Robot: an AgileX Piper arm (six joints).
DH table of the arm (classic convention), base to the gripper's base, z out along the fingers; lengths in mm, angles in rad. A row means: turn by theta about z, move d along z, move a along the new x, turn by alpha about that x. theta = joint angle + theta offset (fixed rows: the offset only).
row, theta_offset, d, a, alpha
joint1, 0, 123, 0, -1.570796
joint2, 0.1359, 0, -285, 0
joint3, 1.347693, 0, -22, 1.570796
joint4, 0, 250.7, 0, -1.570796
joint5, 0, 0, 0, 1.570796
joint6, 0, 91, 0, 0
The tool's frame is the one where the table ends.
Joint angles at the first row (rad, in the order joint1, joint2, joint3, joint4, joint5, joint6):
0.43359, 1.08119, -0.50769, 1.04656, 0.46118, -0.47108
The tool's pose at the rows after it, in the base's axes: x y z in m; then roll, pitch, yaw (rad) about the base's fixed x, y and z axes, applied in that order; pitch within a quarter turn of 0, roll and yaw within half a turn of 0:
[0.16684, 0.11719, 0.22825, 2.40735, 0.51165, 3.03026]
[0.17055, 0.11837, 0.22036, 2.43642, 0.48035, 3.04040]
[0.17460, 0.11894, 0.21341, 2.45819, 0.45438, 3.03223]
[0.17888, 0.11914, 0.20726, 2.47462, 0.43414, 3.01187]
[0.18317, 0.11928, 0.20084, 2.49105, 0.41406, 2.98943]
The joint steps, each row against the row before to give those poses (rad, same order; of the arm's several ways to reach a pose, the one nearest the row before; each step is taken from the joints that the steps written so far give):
0.00891, 0.04385, -0.00226, -0.01369, -0.00449, 0.00536
0.00018, 0.03775, -0.00040, -0.01392, -0.00387, 0.01253
0.00000, 0.03383, -0.00028, -0.00890, -0.01485, 0.01797
0.00000, 0.03071, -0.00026, -0.00305, -0.02270, 0.01913
0.00000, 0.03174, -0.00030, -0.00119, -0.02389, 0.01912

